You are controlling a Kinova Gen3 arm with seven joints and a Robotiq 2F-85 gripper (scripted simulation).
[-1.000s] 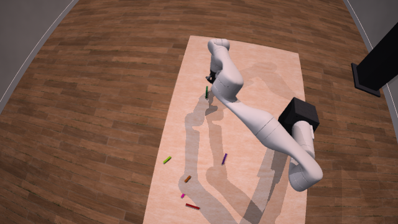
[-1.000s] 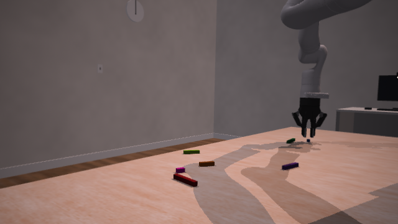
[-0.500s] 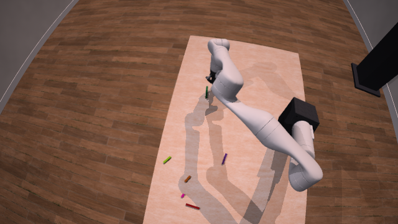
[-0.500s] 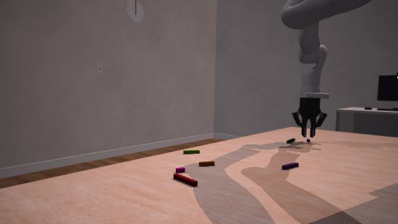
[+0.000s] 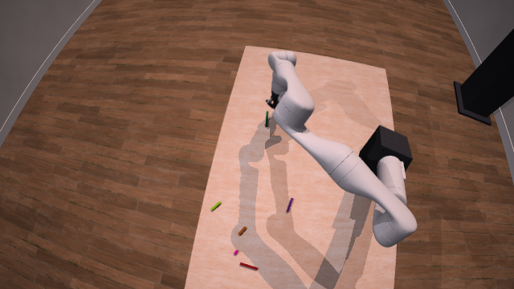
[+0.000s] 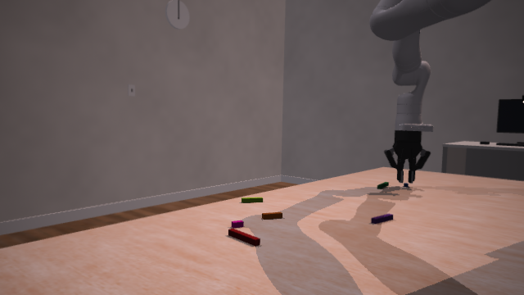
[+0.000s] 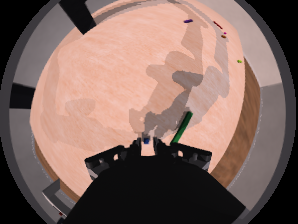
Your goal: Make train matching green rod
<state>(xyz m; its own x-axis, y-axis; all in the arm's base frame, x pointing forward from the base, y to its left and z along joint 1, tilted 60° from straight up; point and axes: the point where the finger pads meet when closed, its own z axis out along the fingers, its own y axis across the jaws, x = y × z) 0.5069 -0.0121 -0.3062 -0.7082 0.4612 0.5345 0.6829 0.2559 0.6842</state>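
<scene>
Now: hand 3 cm above the blue rod. Also, from my hand: green rod: 4 cm ahead, 6 cm to the left, 3 cm below; lime rod: 11 cm ahead, 52 cm to the left, 3 cm below; purple rod: 17 cm behind, 42 cm to the left, 3 cm below.
</scene>
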